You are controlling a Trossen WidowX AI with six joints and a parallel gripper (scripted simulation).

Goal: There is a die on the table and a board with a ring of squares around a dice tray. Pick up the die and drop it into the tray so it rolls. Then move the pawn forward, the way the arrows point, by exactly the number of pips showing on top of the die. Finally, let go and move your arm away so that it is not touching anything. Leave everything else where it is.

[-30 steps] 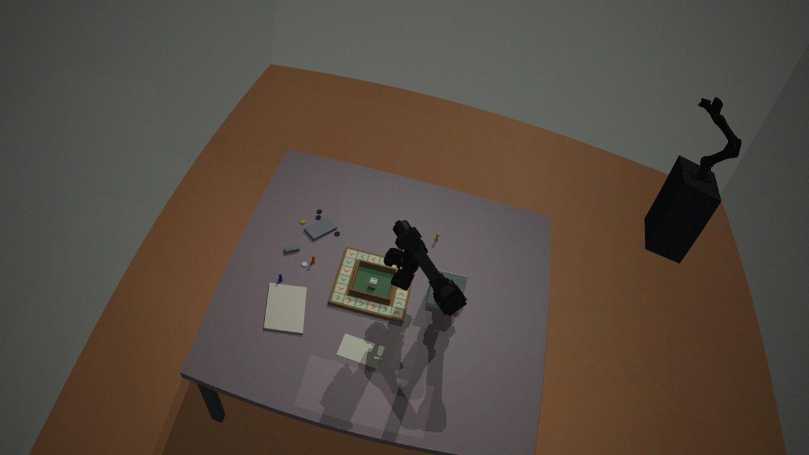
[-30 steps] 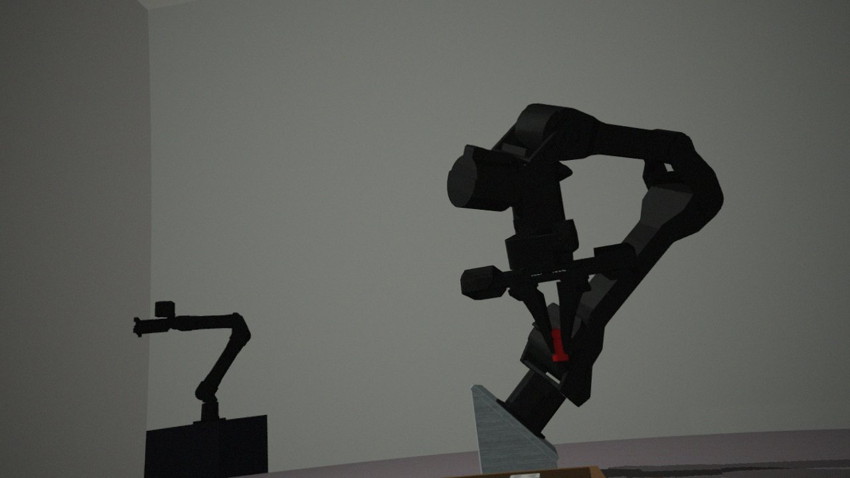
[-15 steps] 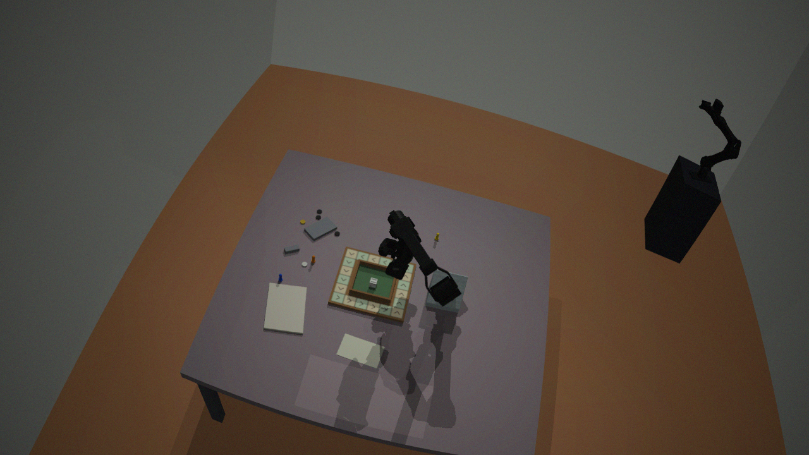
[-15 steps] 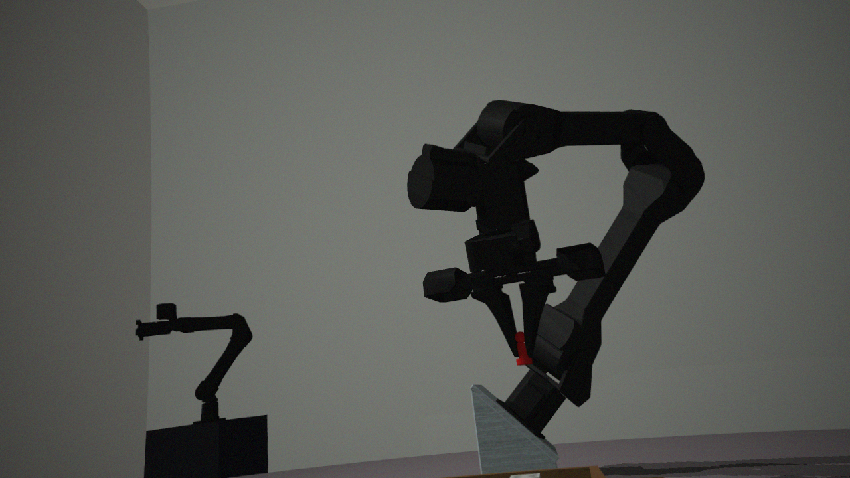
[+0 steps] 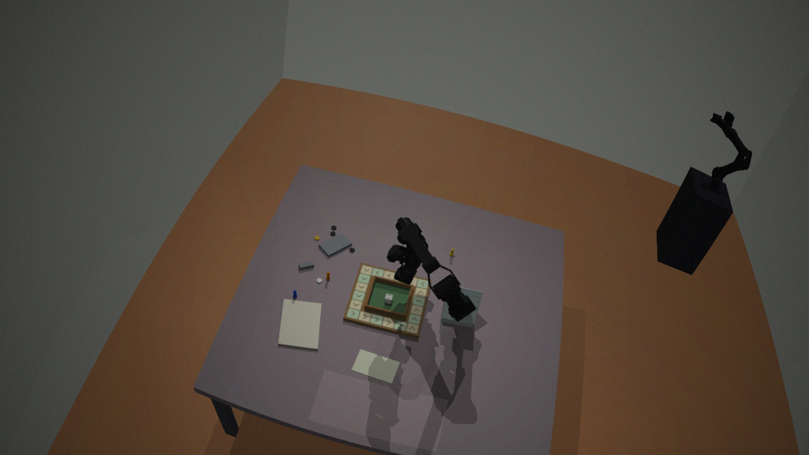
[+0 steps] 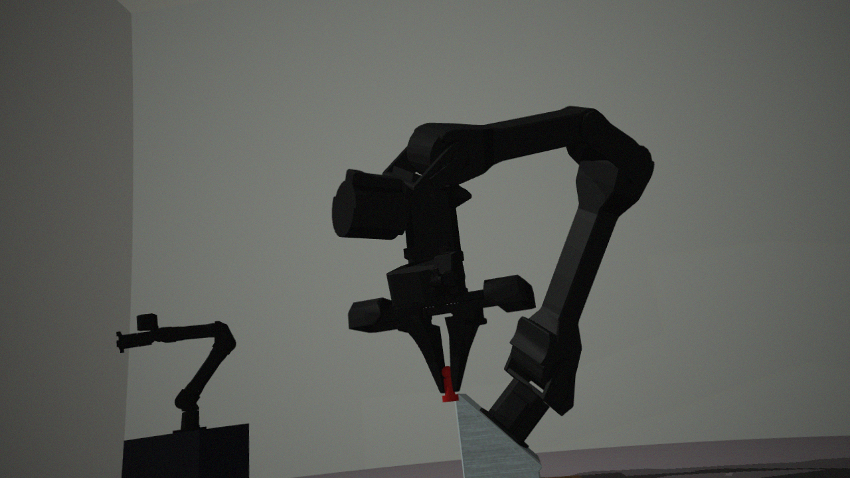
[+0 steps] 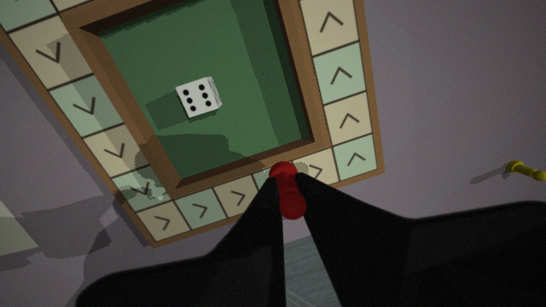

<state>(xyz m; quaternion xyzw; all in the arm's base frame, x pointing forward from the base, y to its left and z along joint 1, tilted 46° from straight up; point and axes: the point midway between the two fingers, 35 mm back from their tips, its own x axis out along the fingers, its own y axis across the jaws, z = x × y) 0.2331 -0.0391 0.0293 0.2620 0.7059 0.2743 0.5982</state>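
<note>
My gripper tip is now 9 cm above the white die, 5 cm to the right of it and 4 cm short of it. Round my gripper tip: green dice tray 11 cm below, 4 cm to the left, 4 cm ahead; red pawn 1 cm above; yellow pawn 30 cm to the right, 11 cm behind, 10 cm below.
</note>
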